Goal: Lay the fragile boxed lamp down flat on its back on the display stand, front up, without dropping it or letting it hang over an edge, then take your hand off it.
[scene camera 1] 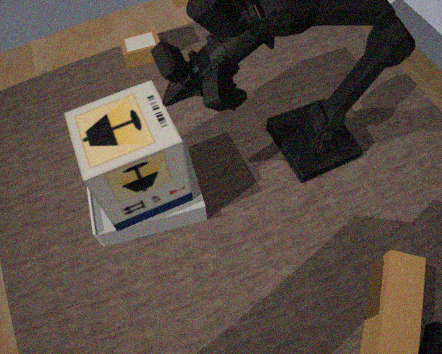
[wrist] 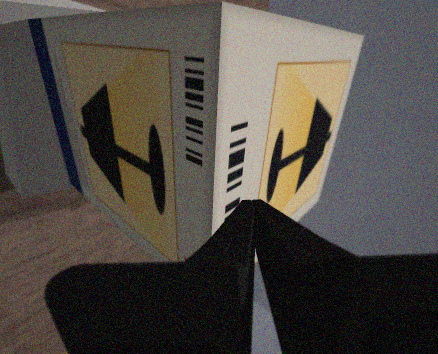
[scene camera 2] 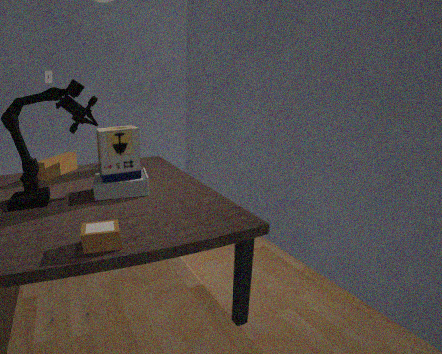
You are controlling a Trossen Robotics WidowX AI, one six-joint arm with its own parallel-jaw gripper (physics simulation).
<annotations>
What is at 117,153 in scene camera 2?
A boxed lamp.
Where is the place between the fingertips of the gripper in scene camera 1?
At 164,104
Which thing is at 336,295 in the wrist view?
The gripper.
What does the boxed lamp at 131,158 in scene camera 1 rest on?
A display stand.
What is the gripper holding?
Nothing.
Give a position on a boxed lamp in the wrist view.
At 166,123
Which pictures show the boxed lamp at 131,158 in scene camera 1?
Scene camera 1, the wrist view and scene camera 2: all of them.
</annotations>
